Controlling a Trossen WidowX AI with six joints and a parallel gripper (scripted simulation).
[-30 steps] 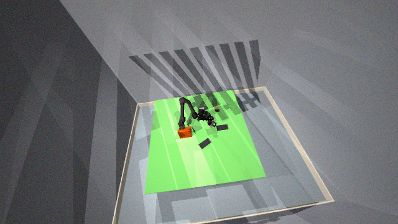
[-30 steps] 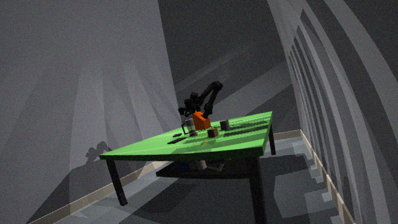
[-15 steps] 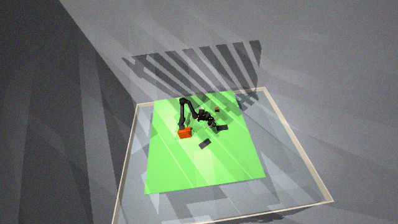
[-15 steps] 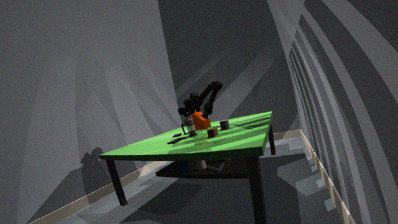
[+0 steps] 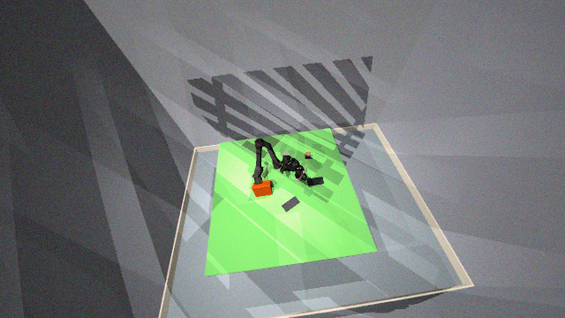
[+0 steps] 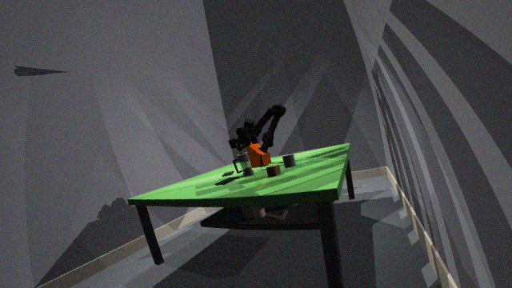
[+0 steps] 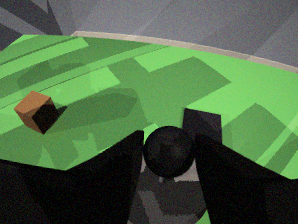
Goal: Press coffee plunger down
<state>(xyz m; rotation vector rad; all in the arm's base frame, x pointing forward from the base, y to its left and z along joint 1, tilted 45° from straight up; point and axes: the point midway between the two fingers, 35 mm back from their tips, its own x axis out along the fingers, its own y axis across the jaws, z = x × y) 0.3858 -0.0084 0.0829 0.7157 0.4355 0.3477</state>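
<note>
The coffee press is 1 cm behind my gripper tip, 1 cm to the right of it and 9 cm below it. The rest, counted from my gripper tip: brown block (9 cm ahead, 24 cm to the left, 15 cm below).
</note>
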